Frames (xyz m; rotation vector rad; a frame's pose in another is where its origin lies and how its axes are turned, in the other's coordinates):
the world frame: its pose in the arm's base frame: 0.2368 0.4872 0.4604 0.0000 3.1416 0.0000
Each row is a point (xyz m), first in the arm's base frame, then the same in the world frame.
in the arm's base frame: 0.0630 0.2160 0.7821
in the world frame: 0.1738 -0.2712 -0.3217
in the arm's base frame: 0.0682 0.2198 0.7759
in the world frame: 0.1686 -0.2674 -0.3155
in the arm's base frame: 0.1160 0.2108 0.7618
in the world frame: 0.1208 -0.2764 -0.3014
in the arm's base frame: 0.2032 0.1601 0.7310
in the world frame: 0.0336 -0.3271 -0.2706
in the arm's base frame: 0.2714 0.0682 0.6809
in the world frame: -0.0346 -0.4190 -0.2205
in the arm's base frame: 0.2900 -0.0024 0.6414
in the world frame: -0.0532 -0.4896 -0.1810
